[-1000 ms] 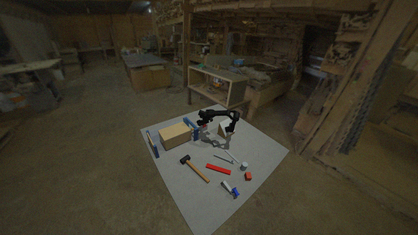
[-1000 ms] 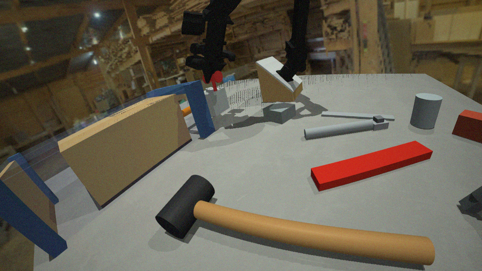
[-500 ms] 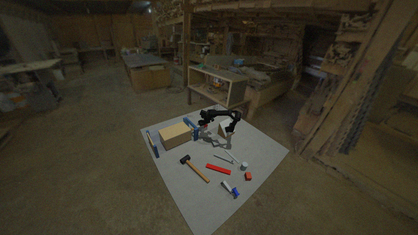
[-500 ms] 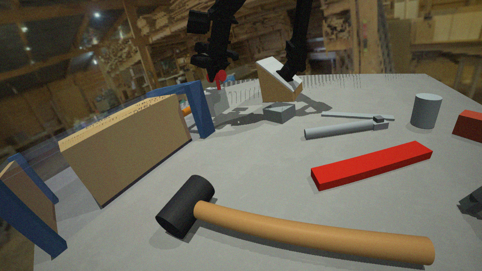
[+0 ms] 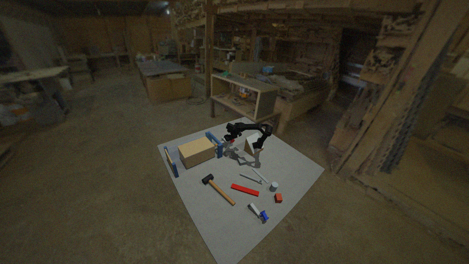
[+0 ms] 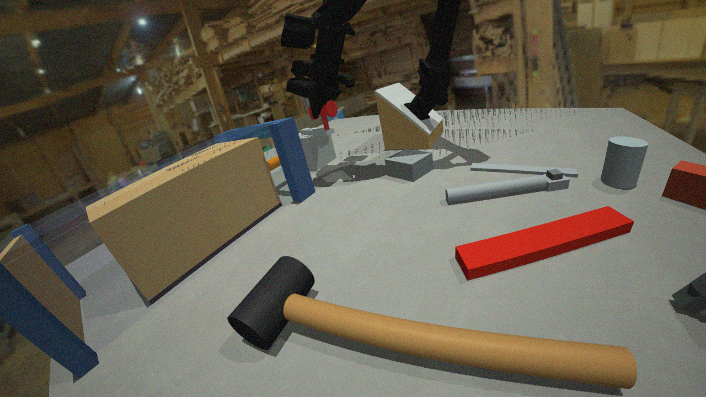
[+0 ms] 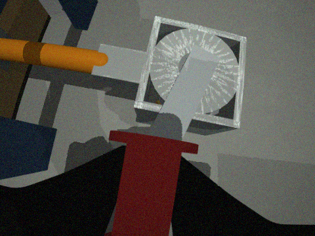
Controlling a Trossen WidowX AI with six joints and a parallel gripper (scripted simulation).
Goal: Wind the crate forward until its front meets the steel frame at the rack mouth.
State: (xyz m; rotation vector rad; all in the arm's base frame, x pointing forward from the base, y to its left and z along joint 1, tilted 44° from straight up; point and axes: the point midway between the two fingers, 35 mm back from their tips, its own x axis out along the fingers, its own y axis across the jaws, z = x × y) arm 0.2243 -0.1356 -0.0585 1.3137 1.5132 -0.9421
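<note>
Right now my gripper tip is 30 mm past the winch, 90 mm to the left of it and 100 mm above it. Round my gripper tip: grey block 10 mm behind, 220 mm to the left, 120 mm below; then winch handle with red knob 10 mm behind, 20 mm to the right, 30 mm below; then flat grey strip 60 mm behind, 440 mm to the left, 130 mm below.
</note>
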